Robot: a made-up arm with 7 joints. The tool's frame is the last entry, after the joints.
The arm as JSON. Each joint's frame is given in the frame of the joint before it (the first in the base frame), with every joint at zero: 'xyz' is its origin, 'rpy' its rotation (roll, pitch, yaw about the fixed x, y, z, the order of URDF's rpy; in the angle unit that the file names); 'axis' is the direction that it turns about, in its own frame. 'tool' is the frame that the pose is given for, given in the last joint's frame.
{
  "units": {
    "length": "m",
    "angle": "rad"
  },
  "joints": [
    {
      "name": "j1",
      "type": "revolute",
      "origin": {
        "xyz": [
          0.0,
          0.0,
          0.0
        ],
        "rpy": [
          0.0,
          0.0,
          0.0
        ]
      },
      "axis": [
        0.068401,
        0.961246,
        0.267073
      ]
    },
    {
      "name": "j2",
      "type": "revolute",
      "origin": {
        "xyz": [
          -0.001,
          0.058,
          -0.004
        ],
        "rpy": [
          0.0,
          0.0,
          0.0
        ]
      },
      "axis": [
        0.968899,
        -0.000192,
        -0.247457
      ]
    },
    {
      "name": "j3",
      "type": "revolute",
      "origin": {
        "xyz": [
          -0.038,
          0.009,
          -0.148
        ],
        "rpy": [
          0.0,
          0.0,
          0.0
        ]
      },
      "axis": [
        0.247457,
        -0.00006,
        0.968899
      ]
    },
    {
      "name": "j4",
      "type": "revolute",
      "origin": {
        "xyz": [
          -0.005,
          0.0,
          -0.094
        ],
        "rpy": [
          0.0,
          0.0,
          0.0
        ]
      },
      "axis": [
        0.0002,
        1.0,
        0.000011
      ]
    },
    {
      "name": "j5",
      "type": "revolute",
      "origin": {
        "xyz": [
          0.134,
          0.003,
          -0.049
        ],
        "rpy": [
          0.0,
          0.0,
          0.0
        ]
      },
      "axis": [
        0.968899,
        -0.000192,
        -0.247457
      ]
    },
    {
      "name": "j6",
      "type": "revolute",
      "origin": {
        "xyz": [
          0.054,
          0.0,
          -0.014
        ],
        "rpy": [
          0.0,
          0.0,
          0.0
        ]
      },
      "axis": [
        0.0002,
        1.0,
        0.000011
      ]
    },
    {
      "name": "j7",
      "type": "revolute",
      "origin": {
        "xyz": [
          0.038,
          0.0,
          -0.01
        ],
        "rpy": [
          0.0,
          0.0,
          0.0
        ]
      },
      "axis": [
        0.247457,
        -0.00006,
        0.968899
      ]
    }
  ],
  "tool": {
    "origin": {
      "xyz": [
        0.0,
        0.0,
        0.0
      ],
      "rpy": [
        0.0,
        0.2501,
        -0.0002
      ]
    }
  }
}
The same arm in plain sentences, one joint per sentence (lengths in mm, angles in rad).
The arm has seven revolute joints in a row. What follows holds with every joint at zero, and every direction is one of the base frame's.
Joint 1 sits at the same point as the base frame's origin and rotates about the direction (0.068403, 0.961235, 0.26711).
Joint 2 sits 1.0 mm along -x and 58.0 mm along +y and 4.0 mm along -z from joint 1 and rotates about the direction (0.968889, -0.0002, -0.247497).
Joint 3 sits 38.0 mm along -x and 9.0 mm along +y and 148.0 mm along -z from joint 2 and rotates about the direction (0.247497, -0.0001, 0.968889).
Joint 4 sits 5.0 mm along -x and 94.0 mm along -z from joint 3 and rotates about the direction (0.0002, 1, 0).
Joint 5 sits 134.0 mm along +x and 3.0 mm along +y and 49.0 mm along -z from joint 4 and rotates about the direction (0.968889, -0.0002, -0.247497).
Joint 6 sits 54.0 mm along +x and 14.0 mm along -z from joint 5 and rotates about the direction (0.0002, 1, 0).
Joint 7 sits 38.0 mm along +x and 10.0 mm along -z from joint 6 and rotates about the direction (0.247497, -0.0001, 0.968889).
The tool frame, which is the frame that the pose is given for, sits at the same point as joint 7; its axes are the base frame's turned by roll 0.0000, pitch 0.2501 and yaw -0.0002 rad (as in URDF: about the fixed x, then y, then z).

